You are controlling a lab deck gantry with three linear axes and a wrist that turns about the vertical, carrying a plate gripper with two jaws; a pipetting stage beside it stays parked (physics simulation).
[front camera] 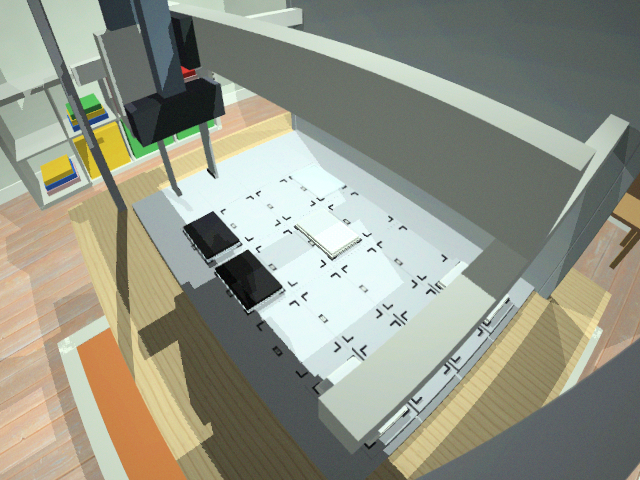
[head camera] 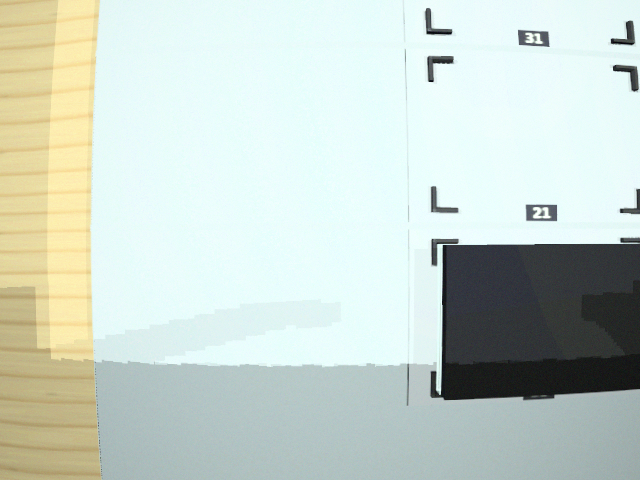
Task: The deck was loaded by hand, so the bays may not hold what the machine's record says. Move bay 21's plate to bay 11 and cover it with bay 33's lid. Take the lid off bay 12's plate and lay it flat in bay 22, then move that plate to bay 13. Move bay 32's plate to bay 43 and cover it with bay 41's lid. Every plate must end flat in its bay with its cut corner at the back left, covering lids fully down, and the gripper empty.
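Places are measured from the robot's base along level axes (x ahead, y left, z up), in metres.
Pixels of known places: gripper, fingertip midpoint: (front camera: 195,183); robot's base, link origin: (front camera: 184,231) (head camera: 435,390).
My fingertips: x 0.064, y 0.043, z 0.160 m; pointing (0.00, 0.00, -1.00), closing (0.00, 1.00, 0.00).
Note:
For each thing: its top centre in the pictures, then the offset to it from my fingertips.
- second black plate, top centre: (front camera: 247,276) 0.000 m left, 0.164 m ahead, 0.144 m down
- cream-white plate, top centre: (front camera: 327,229) 0.214 m left, 0.164 m ahead, 0.146 m down
A black plate (front camera: 211,235) (head camera: 537,315) lies in bay 11, flat as far as shows, with a pale edge at its left in the head view; its right part is out of that view. A second black plate (front camera: 249,280) lies in bay 12. A cream-white plate (front camera: 328,232) lies in bay 32. A clear, pale lid (front camera: 317,180) lies in bay 41. Bay 21 holds no plate. I cannot make out a lid in bay 33. My gripper (front camera: 196,184) is open and empty, above the left end of the deck, left of bay 11's plate; its jaws do not show in the head view.
The wide grey beam (front camera: 408,356) crosses above the deck's right end and partly hides pale items there, one (front camera: 343,374) near the front and one (front camera: 452,276) farther back. A thin grey post (front camera: 93,139) stands left of the gripper. Wooden table edging (head camera: 46,180) borders the deck's left side.

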